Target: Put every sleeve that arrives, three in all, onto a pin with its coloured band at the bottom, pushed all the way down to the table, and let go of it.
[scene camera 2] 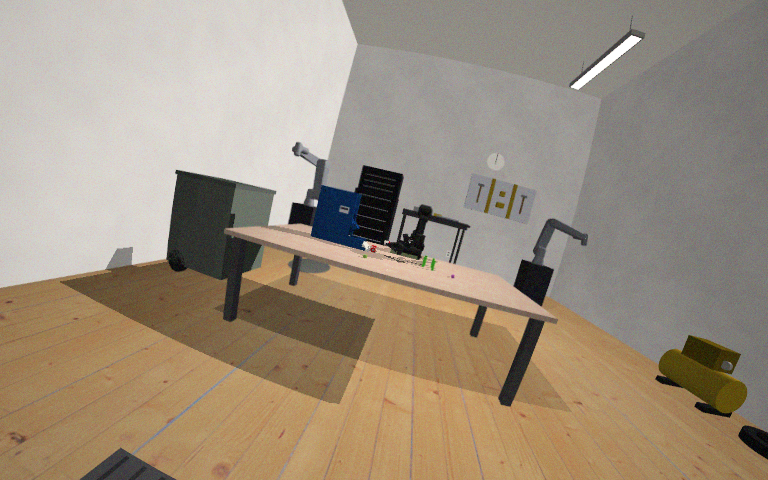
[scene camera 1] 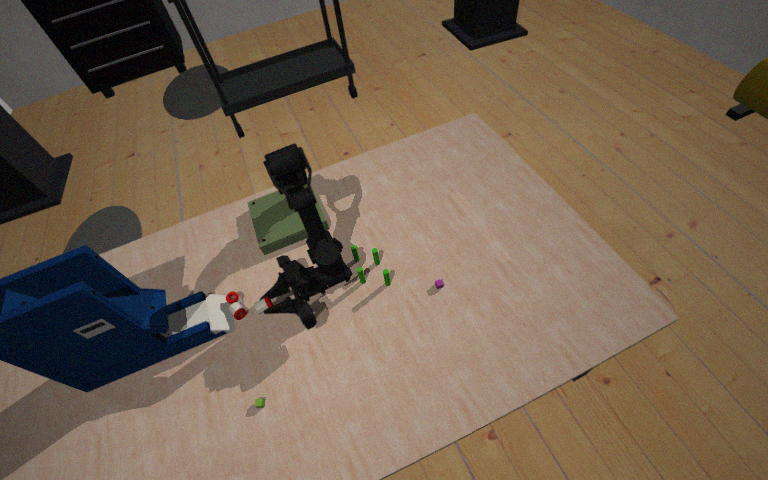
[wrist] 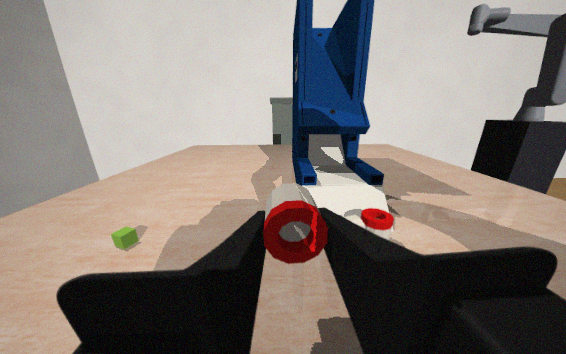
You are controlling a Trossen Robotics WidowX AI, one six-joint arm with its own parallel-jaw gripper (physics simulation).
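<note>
My gripper (scene camera 1: 263, 306) (wrist: 291, 216) is shut on a white sleeve with a red band (scene camera 1: 268, 301) (wrist: 295, 254). The sleeve lies along the fingers, its band end facing the wrist camera and its plain end pointing away. A second sleeve (scene camera 1: 232, 297) (wrist: 377, 230) stands upright, band on top, near the white chute lip. A third sleeve (scene camera 1: 239, 313) lies tipped beside it in scene camera 1; it is hidden in the wrist view. Several green pins (scene camera 1: 386, 277) (scene camera 2: 432, 264) stand bare on the table, on the far side of the gripper from the chute.
The blue dispenser (scene camera 1: 45, 333) (scene camera 2: 336, 215) (wrist: 325, 80) with its white chute (scene camera 1: 218, 314) (wrist: 345, 197) stands ahead of the gripper. A green block (scene camera 1: 277, 223) lies behind the arm. A lime cube (scene camera 1: 259, 402) (wrist: 124, 238) and a purple cube (scene camera 1: 438, 283) (scene camera 2: 452, 276) lie on the table.
</note>
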